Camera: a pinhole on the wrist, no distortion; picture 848 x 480 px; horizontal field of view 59.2 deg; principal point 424.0 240.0 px. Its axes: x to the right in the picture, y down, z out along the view. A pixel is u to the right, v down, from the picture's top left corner.
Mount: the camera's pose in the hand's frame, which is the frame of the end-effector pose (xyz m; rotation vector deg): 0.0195 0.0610 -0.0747 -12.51 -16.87 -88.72
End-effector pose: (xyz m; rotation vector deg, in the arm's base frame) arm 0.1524 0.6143 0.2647 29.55 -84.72 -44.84
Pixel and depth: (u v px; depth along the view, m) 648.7 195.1 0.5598
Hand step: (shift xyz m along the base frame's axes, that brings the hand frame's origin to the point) -0.4854 0.1626 0.0598
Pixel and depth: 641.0 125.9 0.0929
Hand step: -0.0114 0.0458 0.0495
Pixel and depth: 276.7 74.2 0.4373
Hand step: -0.2536 0.3065 0.1577
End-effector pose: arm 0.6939 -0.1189 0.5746 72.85 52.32 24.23
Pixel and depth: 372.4 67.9 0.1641
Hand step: 0.0679 -0.0313 0.1268
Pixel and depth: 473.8 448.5 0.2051
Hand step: 0.1613 0.0013 0.0870
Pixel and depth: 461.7 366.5 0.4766
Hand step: 0.3862 -0.1337 0.1616
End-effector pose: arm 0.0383 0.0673 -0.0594 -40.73 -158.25 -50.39
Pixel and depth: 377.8 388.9 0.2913
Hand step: 0.0270 0.2626 -0.0561
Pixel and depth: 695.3 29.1 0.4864
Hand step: 0.1448 0.2310 -0.3714
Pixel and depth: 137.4 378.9 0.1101
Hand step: 0.0358 0.1210 0.0651
